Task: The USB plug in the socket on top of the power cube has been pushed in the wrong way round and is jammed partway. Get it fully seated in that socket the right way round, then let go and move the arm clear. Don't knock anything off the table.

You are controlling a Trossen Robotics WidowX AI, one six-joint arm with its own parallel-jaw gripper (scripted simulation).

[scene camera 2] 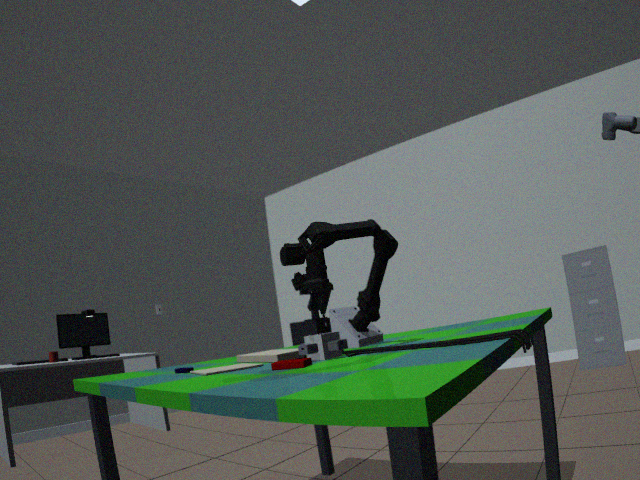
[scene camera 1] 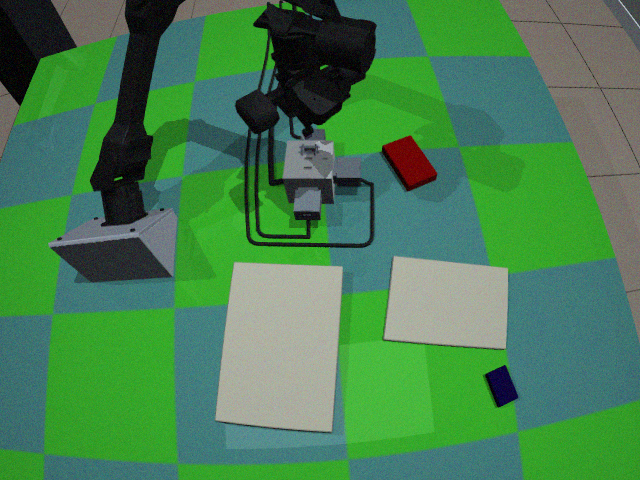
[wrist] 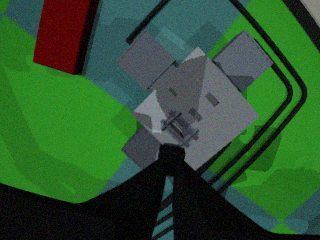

Labels:
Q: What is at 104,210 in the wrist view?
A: The gripper.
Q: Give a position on a grey power cube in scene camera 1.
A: At 308,170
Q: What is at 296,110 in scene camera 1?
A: The gripper.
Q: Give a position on a USB socket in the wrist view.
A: At 175,124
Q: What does the gripper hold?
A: A dark USB plug.

